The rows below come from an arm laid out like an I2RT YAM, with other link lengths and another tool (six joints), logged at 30 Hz.
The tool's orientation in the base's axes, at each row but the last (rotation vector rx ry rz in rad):
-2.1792 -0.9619 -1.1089
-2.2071 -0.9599 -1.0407
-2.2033 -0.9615 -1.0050
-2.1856 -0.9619 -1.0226
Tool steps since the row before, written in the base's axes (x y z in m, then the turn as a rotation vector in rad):
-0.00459 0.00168 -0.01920 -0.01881 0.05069 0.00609
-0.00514 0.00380 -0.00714 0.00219 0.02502 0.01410
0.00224 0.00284 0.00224 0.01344 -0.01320 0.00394
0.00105 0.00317 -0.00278 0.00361 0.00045 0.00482
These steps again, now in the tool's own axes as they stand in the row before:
-0.01733 -0.00232 0.00931 0.01553 -0.04674 0.02312
-0.00666 -0.00527 0.00444 0.02183 -0.01583 0.01012
0.00392 -0.00036 0.00161 0.00439 0.01779 -0.00587
-0.00057 -0.00063 0.00426 0.00571 0.00176 -0.00089

